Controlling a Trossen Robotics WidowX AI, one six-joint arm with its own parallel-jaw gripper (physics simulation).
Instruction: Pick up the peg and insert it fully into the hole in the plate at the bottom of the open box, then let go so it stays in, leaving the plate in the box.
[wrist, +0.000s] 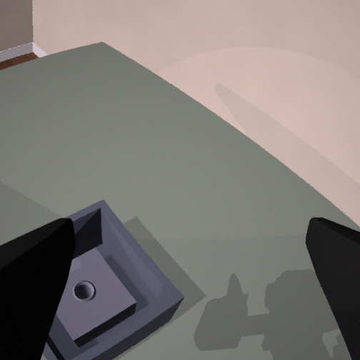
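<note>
The open box (147, 247) is dark blue-grey and stands at the lower left of the wrist view, partly hidden behind the left finger. The plate (107, 305) is a lighter grey-purple block lying at the bottom of the box. The round hole (84, 291) with a raised-looking rim is in the plate's top and looks empty. My gripper (194, 232) is open, with its two black fingers wide apart and nothing between them. It is above the table, with the box below and to the left. The peg does not show in this view.
The green-grey table top (150, 150) stretches out to an edge running from the upper left to the right. A pale wall (225, 30) stands beyond it. The arm's shadow falls on the table right of the box.
</note>
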